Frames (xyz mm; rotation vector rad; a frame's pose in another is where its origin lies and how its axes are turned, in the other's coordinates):
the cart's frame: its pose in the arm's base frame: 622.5 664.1 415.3 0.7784 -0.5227 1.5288
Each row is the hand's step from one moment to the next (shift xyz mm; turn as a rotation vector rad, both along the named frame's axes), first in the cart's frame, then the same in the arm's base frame.
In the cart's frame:
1: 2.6 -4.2 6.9 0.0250 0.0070 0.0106
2: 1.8 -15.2 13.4 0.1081 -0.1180 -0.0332
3: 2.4 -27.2 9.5 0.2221 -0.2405 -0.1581
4: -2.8 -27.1 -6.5 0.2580 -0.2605 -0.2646
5: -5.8 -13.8 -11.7 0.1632 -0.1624 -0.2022
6: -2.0 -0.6 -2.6 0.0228 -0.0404 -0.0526
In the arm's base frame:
1: 5.3 -2.8 6.0 -0.0049 0.0084 0.0263
2: 17.2 -6.7 8.4 0.1118 0.1111 0.0433
3: 28.4 -2.1 4.8 0.2127 0.2934 0.0292
4: 25.6 6.0 -9.6 0.2149 0.3974 -0.0177
5: 11.6 6.2 -13.7 0.1277 0.2764 -0.0341
6: 0.1 0.6 -3.3 0.0312 0.0584 -0.0231

